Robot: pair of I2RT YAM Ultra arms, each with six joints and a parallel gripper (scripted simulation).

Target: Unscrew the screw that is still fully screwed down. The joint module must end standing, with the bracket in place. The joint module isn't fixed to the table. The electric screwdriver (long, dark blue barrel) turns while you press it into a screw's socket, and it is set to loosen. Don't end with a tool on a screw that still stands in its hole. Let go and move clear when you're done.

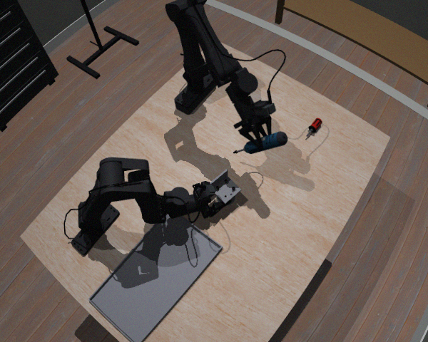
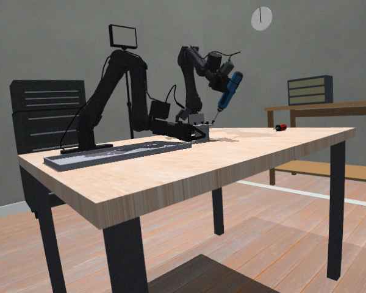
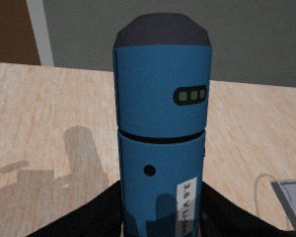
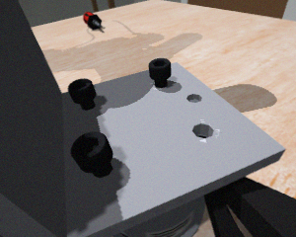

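My right hand is 50 mm below the grey bracket. Round my right hand: shallow grey tray 50 mm behind, 350 mm to the right, 20 mm below; then small red-handled screwdriver 150 mm ahead, 410 mm to the left, 10 mm below.
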